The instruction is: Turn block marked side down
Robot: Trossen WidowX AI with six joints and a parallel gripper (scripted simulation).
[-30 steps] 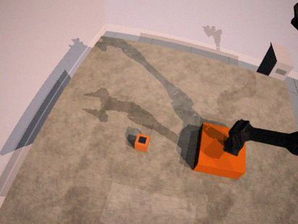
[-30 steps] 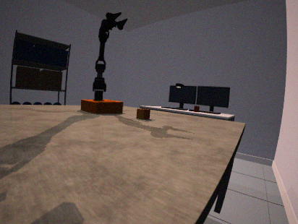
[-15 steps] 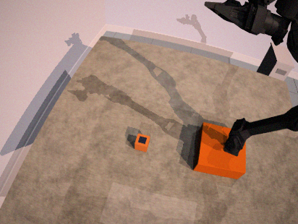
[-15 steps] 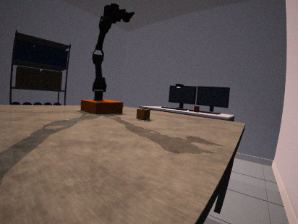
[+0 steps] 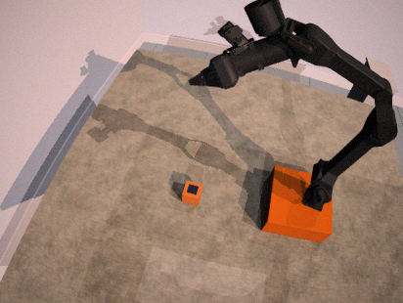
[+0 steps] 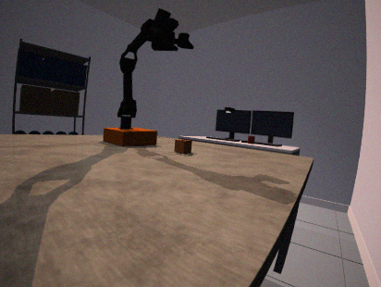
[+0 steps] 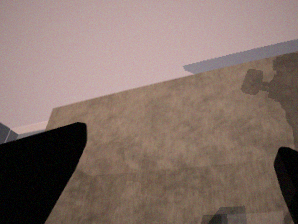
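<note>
My gripper tip is 40 mm past the orange block, 60 mm to the right of it and 370 mm above it.
</note>
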